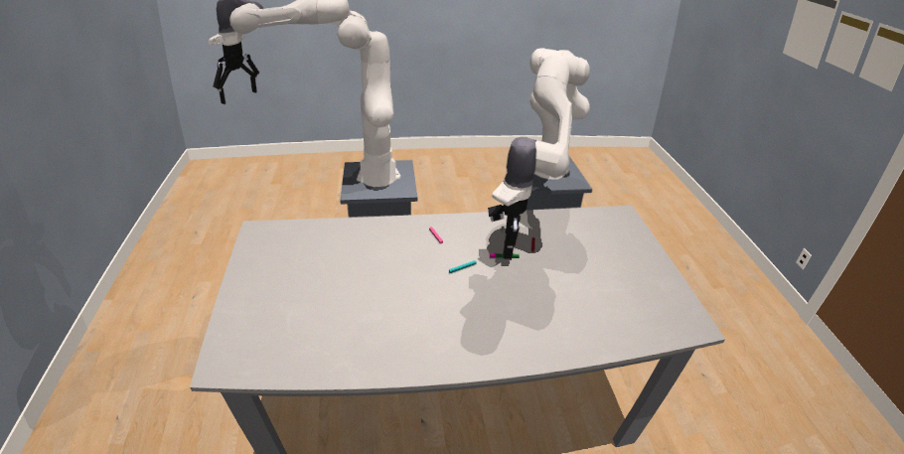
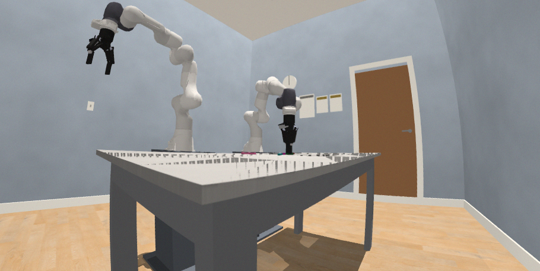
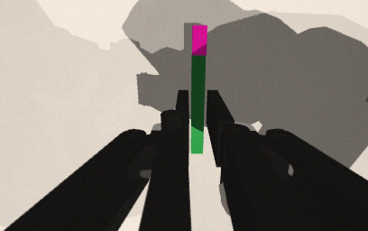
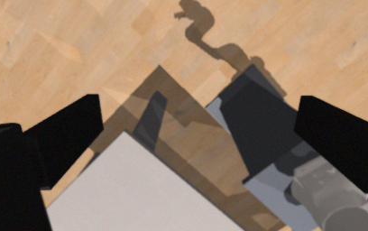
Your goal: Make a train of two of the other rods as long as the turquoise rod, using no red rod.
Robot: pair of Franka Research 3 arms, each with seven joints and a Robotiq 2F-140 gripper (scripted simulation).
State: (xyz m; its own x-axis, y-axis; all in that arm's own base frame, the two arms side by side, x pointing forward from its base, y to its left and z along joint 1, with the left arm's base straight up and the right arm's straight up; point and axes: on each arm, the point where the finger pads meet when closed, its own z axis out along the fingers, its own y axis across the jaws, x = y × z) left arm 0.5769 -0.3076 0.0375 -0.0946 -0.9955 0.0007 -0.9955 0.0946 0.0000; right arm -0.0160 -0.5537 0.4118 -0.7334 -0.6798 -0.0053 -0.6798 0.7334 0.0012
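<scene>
My left hand is 30 mm above the green rod. From my left hand the other things lie so: grey rod 150 mm behind, 20 mm to the left, 30 mm below; then magenta rod 10 mm behind, 50 mm to the right, 30 mm below; then red rod 50 mm behind, 110 mm to the left, 30 mm below.
</scene>
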